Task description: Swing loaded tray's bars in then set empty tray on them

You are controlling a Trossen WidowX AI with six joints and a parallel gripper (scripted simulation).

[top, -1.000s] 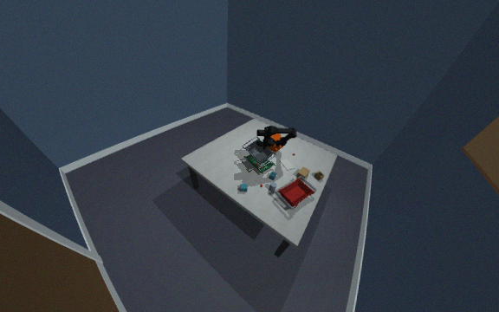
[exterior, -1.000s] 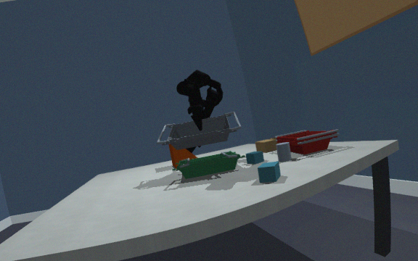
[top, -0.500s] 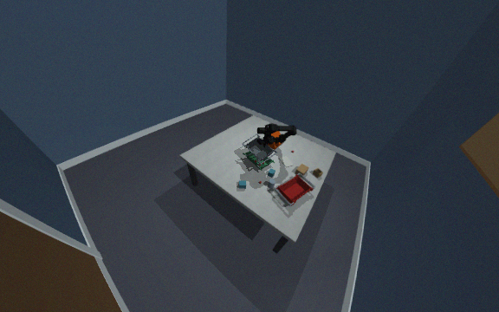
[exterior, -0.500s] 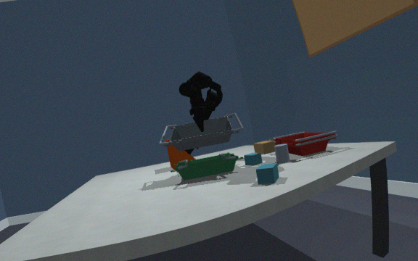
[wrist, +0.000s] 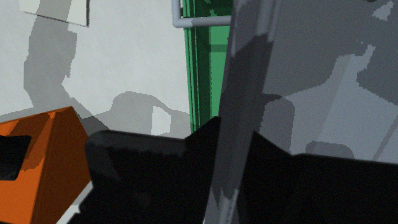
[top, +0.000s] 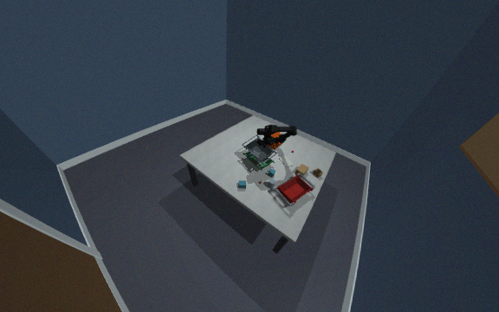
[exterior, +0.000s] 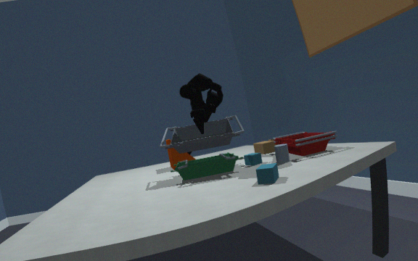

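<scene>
The grey tray is 7 cm ahead of my gripper tip and 2 cm to the right of it. The rest, counted from my gripper tip: white sheet (19 cm behind, 18 cm to the left, 17 cm below); then brown box (18 cm behind, 38 cm to the left, 14 cm below); then grey cylinder (19 cm ahead, 27 cm to the left, 14 cm below).
</scene>
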